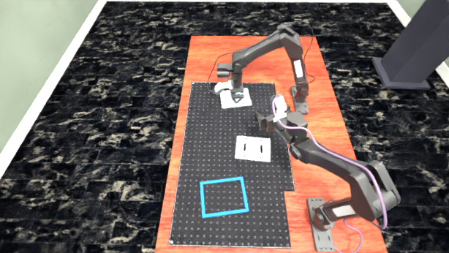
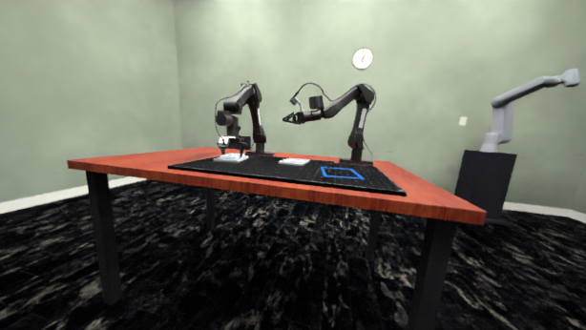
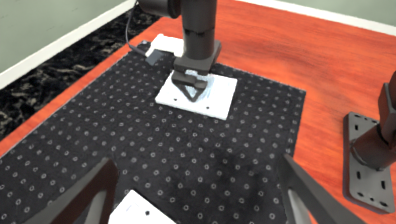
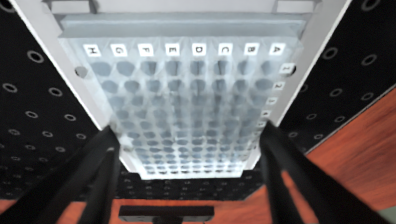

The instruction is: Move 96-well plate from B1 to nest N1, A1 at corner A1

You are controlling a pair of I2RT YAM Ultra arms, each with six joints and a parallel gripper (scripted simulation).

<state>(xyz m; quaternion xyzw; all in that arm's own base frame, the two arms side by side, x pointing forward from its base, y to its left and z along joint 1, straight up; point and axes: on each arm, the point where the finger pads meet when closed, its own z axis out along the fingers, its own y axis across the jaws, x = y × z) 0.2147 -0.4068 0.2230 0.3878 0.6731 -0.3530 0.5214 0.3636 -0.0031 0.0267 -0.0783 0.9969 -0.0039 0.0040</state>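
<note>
Right now my right hand is right at the 96-well plate. The rest, counted from my right hand: nest plate 20 mm below.
</note>
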